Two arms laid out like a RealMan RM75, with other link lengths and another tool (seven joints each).
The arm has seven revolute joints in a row. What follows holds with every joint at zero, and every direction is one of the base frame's. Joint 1 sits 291.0 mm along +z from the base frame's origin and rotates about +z. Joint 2 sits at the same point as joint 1 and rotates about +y. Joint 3 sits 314.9 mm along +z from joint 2 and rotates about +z. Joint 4 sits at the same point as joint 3 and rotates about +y. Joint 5 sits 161.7 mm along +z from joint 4 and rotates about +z. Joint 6 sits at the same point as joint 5 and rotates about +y. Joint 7 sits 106.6 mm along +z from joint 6 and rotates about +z. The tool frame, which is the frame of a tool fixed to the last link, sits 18.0 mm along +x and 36.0 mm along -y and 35.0 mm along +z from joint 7; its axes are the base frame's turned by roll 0.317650, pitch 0.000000 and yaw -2.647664 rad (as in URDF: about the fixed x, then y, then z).
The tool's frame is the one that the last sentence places.
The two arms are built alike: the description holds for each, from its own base.
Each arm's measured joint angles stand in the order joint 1, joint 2, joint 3, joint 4, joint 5, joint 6, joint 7.
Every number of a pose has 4 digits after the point. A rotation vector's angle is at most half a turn.
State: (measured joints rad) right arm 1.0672 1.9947 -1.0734 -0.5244 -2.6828 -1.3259 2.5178; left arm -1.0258 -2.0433 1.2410 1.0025 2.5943 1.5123 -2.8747
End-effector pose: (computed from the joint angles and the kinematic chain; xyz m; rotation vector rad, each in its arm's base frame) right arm 0.2448 0.4332 0.0327 1.9440 2.3384 0.2145; left arm -0.1549 0.4551 0.0349 0.6558 -2.7905 0.0106
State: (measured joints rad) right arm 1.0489 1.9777 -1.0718 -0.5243 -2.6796 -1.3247 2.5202; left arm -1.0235 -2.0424 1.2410 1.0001 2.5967 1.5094 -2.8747
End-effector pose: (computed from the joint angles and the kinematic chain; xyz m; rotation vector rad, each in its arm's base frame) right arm 0.2545 0.4325 0.0409 1.9735 2.3206 0.2378; left arm -0.1566 0.4552 0.0353 0.6603 -2.7879 0.0065
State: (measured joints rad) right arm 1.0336 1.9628 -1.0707 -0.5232 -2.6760 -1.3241 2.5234; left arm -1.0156 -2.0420 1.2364 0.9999 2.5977 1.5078 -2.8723
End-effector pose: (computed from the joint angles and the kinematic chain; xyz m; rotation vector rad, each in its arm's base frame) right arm 0.2627 0.4315 0.0479 2.0004 2.3034 0.2572; left arm -0.1603 0.4545 0.0361 0.6717 -2.7883 0.0043
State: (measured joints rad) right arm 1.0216 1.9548 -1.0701 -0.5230 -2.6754 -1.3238 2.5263; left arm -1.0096 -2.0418 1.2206 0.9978 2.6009 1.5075 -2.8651
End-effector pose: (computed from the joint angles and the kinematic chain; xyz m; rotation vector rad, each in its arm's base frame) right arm 0.2688 0.4298 0.0519 2.0191 2.2888 0.2692; left arm -0.1637 0.4545 0.0376 0.6859 -2.7931 0.0012
